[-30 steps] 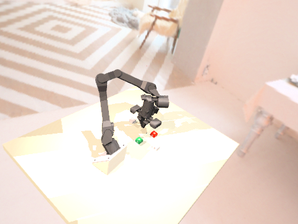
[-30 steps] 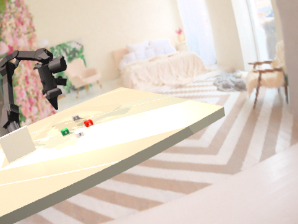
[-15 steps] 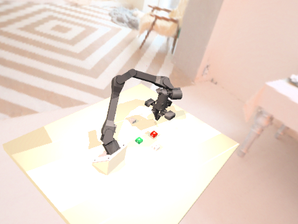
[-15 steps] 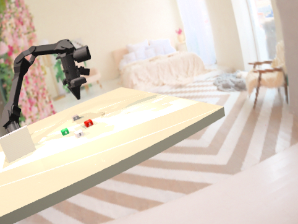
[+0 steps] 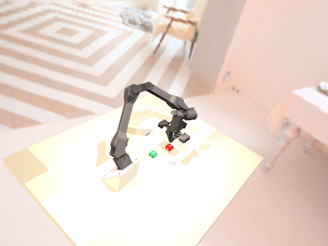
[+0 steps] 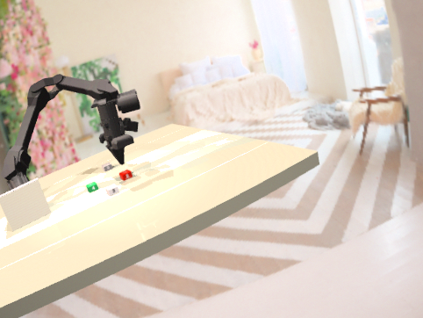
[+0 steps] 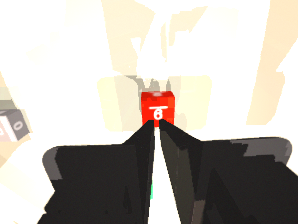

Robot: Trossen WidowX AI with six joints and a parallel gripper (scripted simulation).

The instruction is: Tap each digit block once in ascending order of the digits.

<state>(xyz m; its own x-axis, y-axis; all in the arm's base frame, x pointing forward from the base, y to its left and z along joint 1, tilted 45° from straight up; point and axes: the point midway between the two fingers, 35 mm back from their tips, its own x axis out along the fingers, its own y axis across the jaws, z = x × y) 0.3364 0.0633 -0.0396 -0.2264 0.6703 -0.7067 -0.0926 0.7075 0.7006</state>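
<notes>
My gripper tip is 3 cm above the red block. Round my gripper tip: green block (12 cm behind, 3 cm below, 1 cm to the left); white block (9 cm to the right, 7 cm behind, 3 cm below).
</notes>
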